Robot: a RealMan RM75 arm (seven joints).
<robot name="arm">
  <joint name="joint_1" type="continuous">
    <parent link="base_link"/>
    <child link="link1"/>
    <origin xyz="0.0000 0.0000 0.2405" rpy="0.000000 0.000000 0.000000"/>
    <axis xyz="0 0 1"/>
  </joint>
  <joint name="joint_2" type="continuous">
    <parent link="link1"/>
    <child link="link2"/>
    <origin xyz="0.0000 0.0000 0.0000" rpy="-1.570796 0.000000 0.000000"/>
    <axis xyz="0 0 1"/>
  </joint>
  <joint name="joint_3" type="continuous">
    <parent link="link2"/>
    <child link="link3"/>
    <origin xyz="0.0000 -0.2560 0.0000" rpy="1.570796 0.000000 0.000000"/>
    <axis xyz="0 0 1"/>
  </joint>
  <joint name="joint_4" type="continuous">
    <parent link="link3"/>
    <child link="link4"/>
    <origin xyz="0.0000 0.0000 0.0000" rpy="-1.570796 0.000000 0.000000"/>
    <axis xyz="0 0 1"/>
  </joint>
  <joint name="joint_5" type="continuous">
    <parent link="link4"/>
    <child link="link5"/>
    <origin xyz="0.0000 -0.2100 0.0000" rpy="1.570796 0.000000 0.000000"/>
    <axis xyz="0 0 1"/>
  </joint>
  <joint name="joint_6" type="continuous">
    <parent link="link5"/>
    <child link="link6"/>
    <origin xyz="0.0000 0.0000 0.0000" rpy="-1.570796 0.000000 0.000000"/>
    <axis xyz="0 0 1"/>
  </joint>
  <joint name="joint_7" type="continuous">
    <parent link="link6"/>
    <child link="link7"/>
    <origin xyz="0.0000 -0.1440 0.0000" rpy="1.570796 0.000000 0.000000"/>
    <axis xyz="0 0 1"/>
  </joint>
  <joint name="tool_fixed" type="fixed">
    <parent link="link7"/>
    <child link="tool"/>
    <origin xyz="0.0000 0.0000 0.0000" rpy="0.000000 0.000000 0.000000"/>
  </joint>
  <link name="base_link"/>
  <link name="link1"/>
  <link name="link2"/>
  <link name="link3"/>
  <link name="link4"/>
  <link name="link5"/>
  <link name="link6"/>
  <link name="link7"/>
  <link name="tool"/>
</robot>
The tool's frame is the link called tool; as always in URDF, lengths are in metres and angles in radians. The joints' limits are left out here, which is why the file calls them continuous.
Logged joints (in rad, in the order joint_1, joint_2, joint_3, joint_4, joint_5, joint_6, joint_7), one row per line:
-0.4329, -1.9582, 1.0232, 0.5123, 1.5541, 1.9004, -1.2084
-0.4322, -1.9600, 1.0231, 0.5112, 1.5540, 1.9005, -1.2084
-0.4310, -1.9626, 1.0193, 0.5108, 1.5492, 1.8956, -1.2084
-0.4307, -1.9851, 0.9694, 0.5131, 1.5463, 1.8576, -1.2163
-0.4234, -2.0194, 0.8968, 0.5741, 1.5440, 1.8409, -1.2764
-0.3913, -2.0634, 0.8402, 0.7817, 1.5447, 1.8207, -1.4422
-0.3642, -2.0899, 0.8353, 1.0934, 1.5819, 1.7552, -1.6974
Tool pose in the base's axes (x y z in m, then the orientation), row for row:
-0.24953, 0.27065, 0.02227, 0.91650, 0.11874, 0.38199, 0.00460
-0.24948, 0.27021, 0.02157, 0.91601, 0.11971, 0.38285, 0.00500
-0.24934, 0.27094, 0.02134, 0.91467, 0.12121, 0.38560, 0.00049
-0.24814, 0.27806, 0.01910, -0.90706, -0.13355, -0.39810, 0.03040
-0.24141, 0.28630, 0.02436, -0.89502, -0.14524, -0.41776, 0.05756
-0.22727, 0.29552, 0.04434, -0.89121, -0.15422, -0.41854, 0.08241
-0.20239, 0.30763, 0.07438, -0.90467, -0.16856, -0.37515, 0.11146
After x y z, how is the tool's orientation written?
As a quaternion, x y z w.
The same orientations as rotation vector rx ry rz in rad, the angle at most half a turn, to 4 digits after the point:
2.8709, 0.3719, 1.1965
2.8686, 0.3749, 1.1989
2.8726, 0.3807, 1.2110
-2.7957, -0.4116, -1.2270
-2.7132, -0.4403, -1.2664
-2.6618, -0.4606, -1.2501
-2.6566, -0.4950, -1.1016

